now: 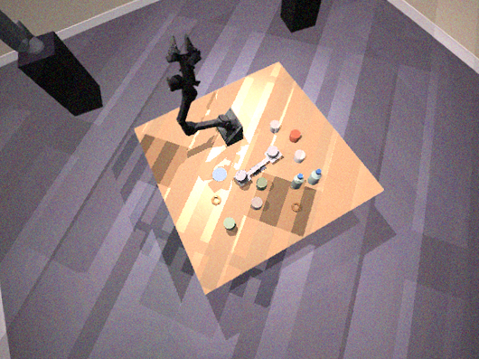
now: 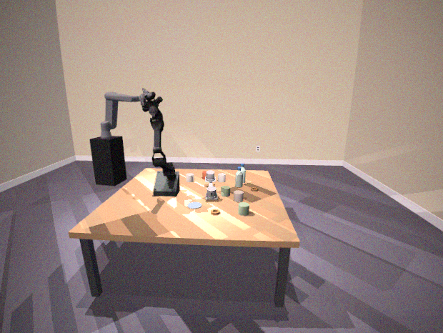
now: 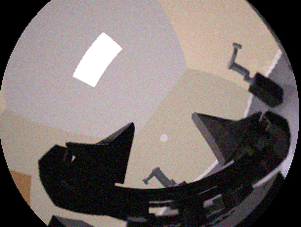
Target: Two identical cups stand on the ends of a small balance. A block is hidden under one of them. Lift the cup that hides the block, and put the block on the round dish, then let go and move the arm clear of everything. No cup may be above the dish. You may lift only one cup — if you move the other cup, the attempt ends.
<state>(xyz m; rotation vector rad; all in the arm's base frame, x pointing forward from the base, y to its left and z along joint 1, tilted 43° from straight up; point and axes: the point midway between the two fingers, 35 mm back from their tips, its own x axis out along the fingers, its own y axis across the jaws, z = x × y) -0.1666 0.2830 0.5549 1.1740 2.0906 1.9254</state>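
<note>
My gripper tip is 730 mm above the block, 460 mm short of it and 90 mm to the right of it. From my gripper tip the other things lie so: small balance: 730 mm below, 420 mm ahead, 220 mm to the left; round pale dish: 770 mm below, 360 mm ahead, 40 mm to the right; orange cup: 730 mm below, 540 mm to the left, 310 mm ahead.
</note>
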